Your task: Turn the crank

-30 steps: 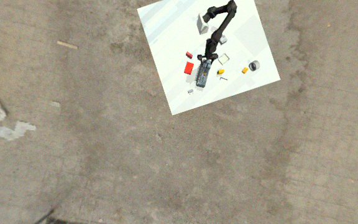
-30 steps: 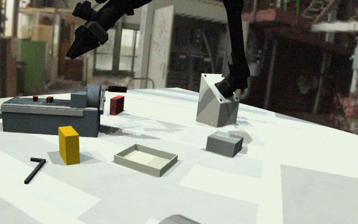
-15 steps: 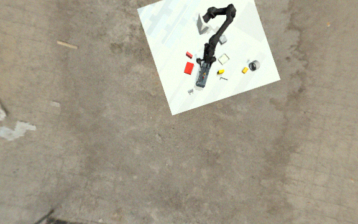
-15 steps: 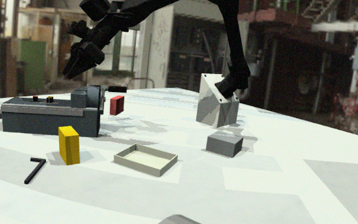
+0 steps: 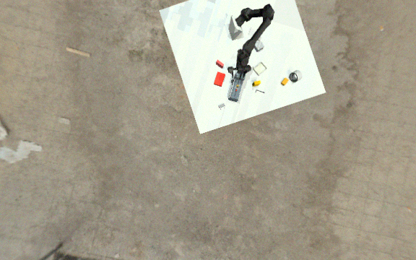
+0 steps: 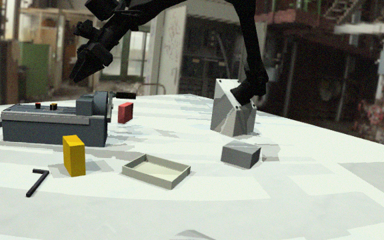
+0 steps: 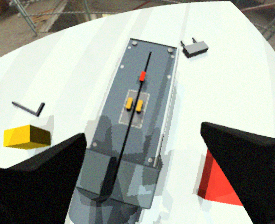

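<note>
My gripper tip is now 10 cm to the right of the dark crank handle, 10 cm past it and 3 cm above it. The rest, counted from my gripper tip: flat red block 13 cm below, 12 cm to the right, 11 cm behind; then red pointer 8 cm ahead, 7 cm below, 4 cm to the right; then yellow block 18 cm to the left, 12 cm below, 10 cm ahead.
</note>
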